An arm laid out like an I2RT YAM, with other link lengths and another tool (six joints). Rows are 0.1 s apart.
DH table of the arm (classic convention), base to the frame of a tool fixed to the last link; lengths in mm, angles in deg. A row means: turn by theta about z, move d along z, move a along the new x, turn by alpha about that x. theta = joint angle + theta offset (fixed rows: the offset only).
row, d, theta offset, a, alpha
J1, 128.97, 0, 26.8, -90
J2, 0, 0, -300.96, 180
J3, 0, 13.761, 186.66, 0
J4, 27.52, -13.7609, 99.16, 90
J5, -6.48, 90, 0, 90
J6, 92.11, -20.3, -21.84, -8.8
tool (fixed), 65.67, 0, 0, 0
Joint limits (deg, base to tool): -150..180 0..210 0..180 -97..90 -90..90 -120..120
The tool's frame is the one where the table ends.
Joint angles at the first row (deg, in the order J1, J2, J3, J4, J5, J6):
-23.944, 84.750, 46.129, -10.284, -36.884, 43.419
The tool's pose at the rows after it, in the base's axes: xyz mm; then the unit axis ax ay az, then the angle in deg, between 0 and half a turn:
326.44, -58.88, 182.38, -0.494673, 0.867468, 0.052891, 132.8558
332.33, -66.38, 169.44, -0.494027, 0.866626, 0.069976, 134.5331
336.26, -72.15, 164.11, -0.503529, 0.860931, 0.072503, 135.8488
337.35, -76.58, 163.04, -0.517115, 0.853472, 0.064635, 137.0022
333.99, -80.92, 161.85, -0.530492, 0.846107, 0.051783, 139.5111
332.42, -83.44, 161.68, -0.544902, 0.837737, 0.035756, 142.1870
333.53, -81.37, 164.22, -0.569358, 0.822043, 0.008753, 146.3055
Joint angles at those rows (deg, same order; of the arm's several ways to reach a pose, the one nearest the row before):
-25.583, 89.166, 47.922, -10.984, -37.889, 42.349
-26.545, 93.317, 50.282, -12.797, -38.588, 40.229
-27.136, 95.702, 52.949, -15.333, -38.654, 37.430
-27.530, 96.597, 55.026, -17.717, -38.130, 34.500
-27.768, 96.640, 57.211, -21.584, -36.184, 31.049
-27.332, 96.487, 59.266, -24.776, -33.583, 28.229
-25.125, 95.831, 62.195, -28.645, -28.797, 25.278

